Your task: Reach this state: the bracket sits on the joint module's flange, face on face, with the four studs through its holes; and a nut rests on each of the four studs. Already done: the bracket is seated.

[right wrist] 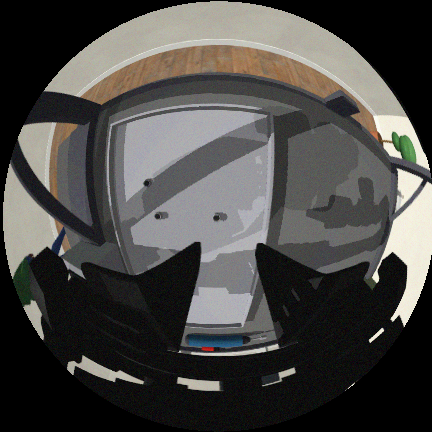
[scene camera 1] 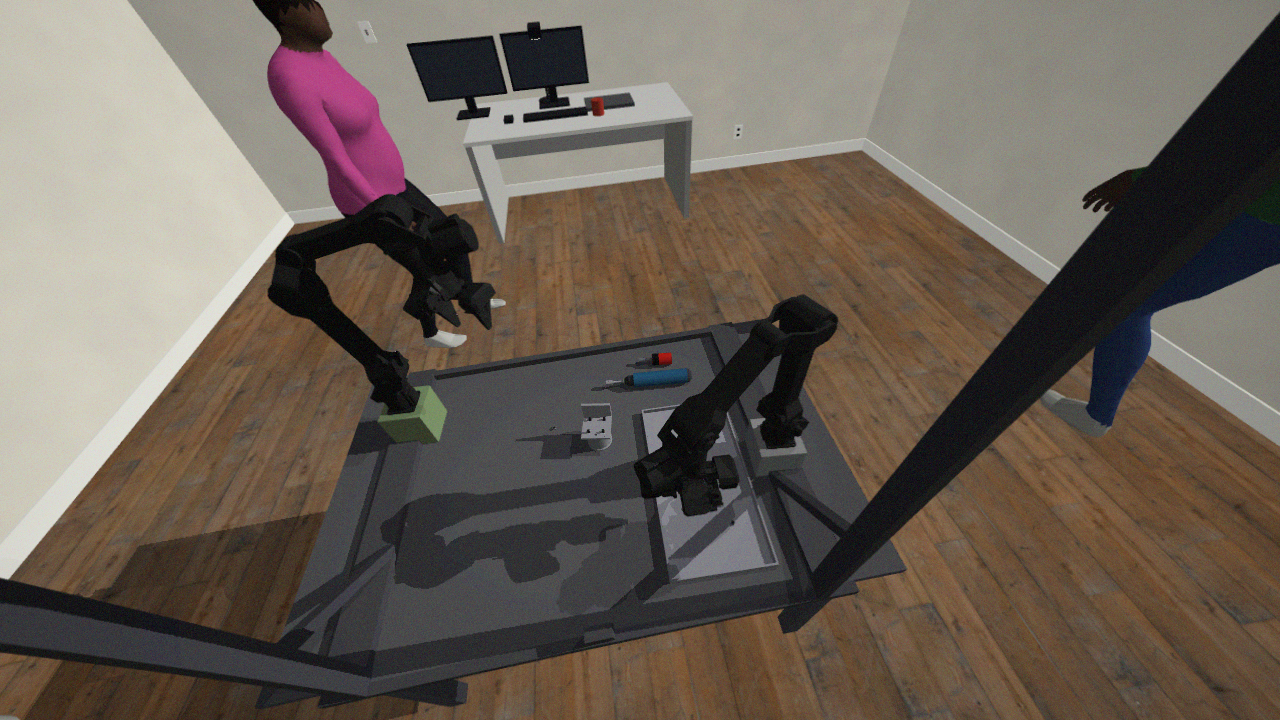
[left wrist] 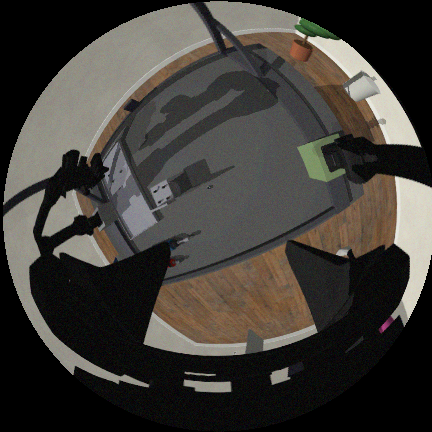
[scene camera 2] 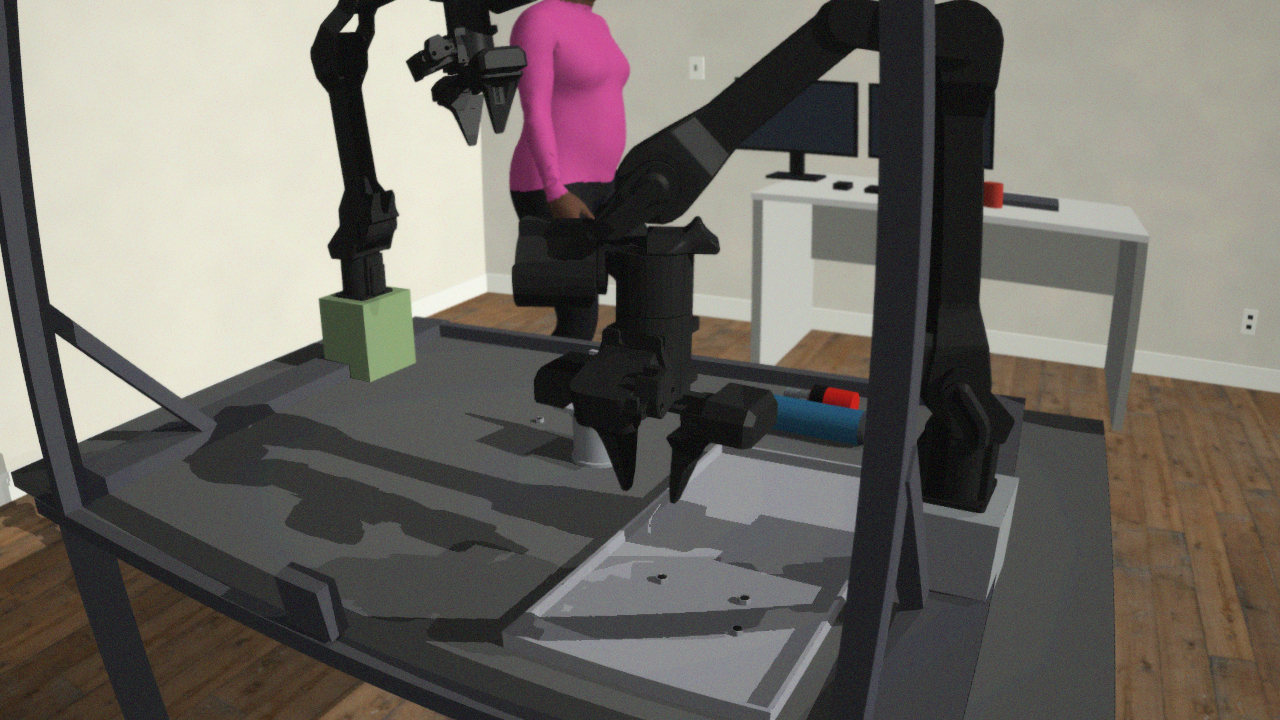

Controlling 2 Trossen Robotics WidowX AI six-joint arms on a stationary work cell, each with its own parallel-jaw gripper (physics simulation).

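The bracket sits on the white joint module, with dark studs showing through its plate; whether any carries a nut is too small to tell. The right gripper hides it in scene camera 2. Three nuts lie apart in the tray. My right gripper is partly open and empty above the tray. My left gripper is wide open, empty, high beyond the table's back edge.
A small metal piece, perhaps a nut, lies on the table beside the module. A blue tool and a red-handled one lie behind the tray. Dark frame posts rise at the edges.
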